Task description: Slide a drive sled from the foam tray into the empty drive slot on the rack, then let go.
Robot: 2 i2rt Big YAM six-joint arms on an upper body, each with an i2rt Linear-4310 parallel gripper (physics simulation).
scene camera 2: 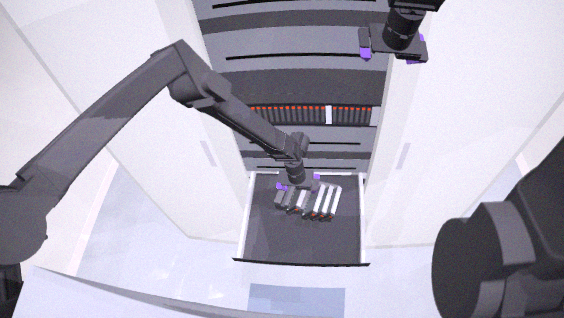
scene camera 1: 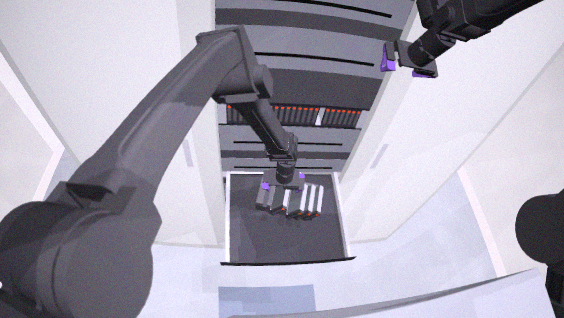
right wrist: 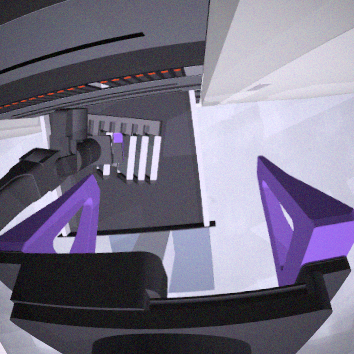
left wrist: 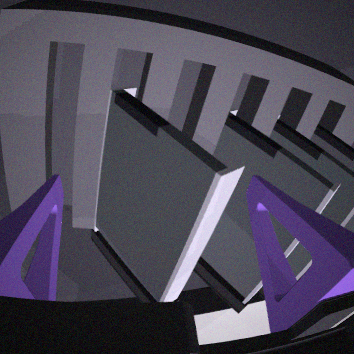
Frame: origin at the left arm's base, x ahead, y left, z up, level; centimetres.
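Where they show: left gripper, fingertip midpoint: (scene camera 2: 300, 190) (scene camera 1: 282, 190) (right wrist: 104, 143) (left wrist: 157, 183); right gripper, fingertip midpoint: (scene camera 2: 386, 60) (scene camera 1: 397, 71) (right wrist: 173, 172).
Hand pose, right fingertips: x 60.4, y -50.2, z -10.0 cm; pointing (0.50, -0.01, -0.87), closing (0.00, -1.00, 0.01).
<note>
After its pixels a point has its place.
The grey foam tray (scene camera 1: 262, 198) {x 57.6, y -20.6, z -67.1 cm} (left wrist: 96, 100) {x 63.5, y -25.2, z -67.2 cm} (right wrist: 154, 124) {x 62.6, y -40.9, z -67.2 cm} holds several upright drive sleds (scene camera 1: 312, 200) {x 54.1, y -37.7, z -62.4 cm} (scene camera 2: 327, 202) {x 53.8, y -37.6, z -62.5 cm} (left wrist: 280, 175) {x 60.1, y -33.8, z -64.3 cm} (right wrist: 143, 157) {x 55.1, y -37.9, z -62.5 cm} with white edges. My left gripper (scene camera 1: 282, 189) {x 59.7, y -27.7, z -65.1 cm} (scene camera 2: 298, 188) {x 59.7, y -27.7, z -65.1 cm} (left wrist: 157, 183) {x 59.7, y -27.7, z -65.1 cm} is open, low over the tray. In the left wrist view one sled (left wrist: 155, 200) {x 59.6, y -27.5, z -64.2 cm} stands in the tray between its spread fingers, with visible space on both sides. My right gripper (scene camera 1: 406, 69) {x 60.4, y -50.2, z -10.0 cm} (scene camera 2: 390, 57) {x 60.4, y -50.2, z -10.0 cm} (right wrist: 173, 172) {x 60.4, y -50.2, z -10.0 cm} is open and empty, high at the upper right. The empty drive slot (scene camera 1: 319, 116) (scene camera 2: 328, 114) (right wrist: 98, 85) {x 70.8, y -36.4, z -40.5 cm} shows as a pale gap in the rack's orange-tipped drive row.
The foam tray sits in a pulled-out drawer with white side walls (scene camera 1: 342, 215) {x 50.9, y -50.8, z -69.5 cm} (right wrist: 200, 165) {x 50.5, y -51.2, z -69.4 cm} below the rack (scene camera 1: 310, 45) {x 70.3, y -29.4, z -11.6 cm} (scene camera 2: 300, 42) {x 70.3, y -30.5, z -11.5 cm}. Pale doors (scene camera 1: 400, 125) {x 68.4, y -66.9, z -37.0 cm} (scene camera 2: 430, 150) {x 68.4, y -75.6, z -51.4 cm} flank the rack. My left arm crosses in front of part of the drive row.
</note>
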